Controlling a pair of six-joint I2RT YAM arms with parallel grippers.
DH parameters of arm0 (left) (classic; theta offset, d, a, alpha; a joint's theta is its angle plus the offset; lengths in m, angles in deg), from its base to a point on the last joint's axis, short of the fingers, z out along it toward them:
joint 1: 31.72 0.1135 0.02 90
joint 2: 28.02 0 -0.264 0
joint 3: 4.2 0 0.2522 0
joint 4: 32.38 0 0.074 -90
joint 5: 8.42 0 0 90
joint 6: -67.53 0.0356 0 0
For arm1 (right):
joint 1: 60.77 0.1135 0.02 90
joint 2: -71.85 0 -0.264 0
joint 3: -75.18 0 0.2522 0
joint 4: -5.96 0 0.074 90
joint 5: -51.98 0 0 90
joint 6: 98.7 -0.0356 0 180
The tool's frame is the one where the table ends.
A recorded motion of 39 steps. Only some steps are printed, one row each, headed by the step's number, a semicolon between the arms.
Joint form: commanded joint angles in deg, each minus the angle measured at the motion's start. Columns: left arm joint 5, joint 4, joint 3, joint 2, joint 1, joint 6; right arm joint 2, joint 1, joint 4, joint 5, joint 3, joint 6.
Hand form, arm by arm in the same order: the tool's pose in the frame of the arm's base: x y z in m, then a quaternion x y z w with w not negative. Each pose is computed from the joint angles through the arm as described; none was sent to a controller.
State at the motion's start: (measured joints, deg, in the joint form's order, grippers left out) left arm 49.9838 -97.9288 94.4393 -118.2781 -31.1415 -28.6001; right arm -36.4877 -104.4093 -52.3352 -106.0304 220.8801 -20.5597
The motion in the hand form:
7: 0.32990 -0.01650 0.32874 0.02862 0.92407 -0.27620 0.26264; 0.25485 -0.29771 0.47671 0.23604 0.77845 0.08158 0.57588
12: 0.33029 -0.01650 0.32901 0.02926 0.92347 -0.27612 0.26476; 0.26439 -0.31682 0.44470 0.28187 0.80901 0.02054 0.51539
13: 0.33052 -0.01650 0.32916 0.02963 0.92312 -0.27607 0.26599; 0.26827 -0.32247 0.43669 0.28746 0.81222 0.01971 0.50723
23: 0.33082 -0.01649 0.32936 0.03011 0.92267 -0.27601 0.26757; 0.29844 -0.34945 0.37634 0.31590 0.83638 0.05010 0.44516
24: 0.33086 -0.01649 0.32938 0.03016 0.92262 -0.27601 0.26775; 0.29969 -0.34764 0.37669 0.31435 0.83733 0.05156 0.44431
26: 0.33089 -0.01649 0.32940 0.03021 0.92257 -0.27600 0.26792; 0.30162 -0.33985 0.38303 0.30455 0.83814 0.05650 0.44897
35: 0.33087 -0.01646 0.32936 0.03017 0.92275 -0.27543 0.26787; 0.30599 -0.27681 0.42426 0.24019 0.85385 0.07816 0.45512
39: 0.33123 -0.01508 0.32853 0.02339 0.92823 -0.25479 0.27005; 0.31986 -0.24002 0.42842 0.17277 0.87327 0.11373 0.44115
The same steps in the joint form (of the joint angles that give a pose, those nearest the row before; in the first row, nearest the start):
7: -0.33 0.09 0.83 -0.46 -0.17 0.31; 0.35 -9.22 -5.18 26.86 0.33 4.31
12: -0.33 0.35 0.83 -0.46 -0.18 0.31; -3.17 -9.07 -9.29 36.90 0.26 9.01
13: -0.33 0.50 0.83 -0.46 -0.18 0.31; -4.33 -9.07 -9.22 37.53 0.26 9.18
23: -0.33 0.70 0.83 -0.46 -0.17 0.31; -12.33 -8.02 -10.25 38.91 0.26 9.33
24: -0.33 0.72 0.83 -0.46 -0.17 0.31; -12.26 -7.76 -10.45 38.91 0.28 9.33
26: -0.33 0.74 0.83 -0.46 -0.17 0.31; -11.39 -6.99 -10.77 38.34 0.28 9.35
35: -0.26 0.72 0.83 -0.46 -0.17 0.33; -4.61 -1.03 -16.63 37.20 0.29 11.08
39: 2.32 0.68 0.81 -0.46 -0.18 0.33; -3.30 3.93 -20.63 34.45 0.29 14.80

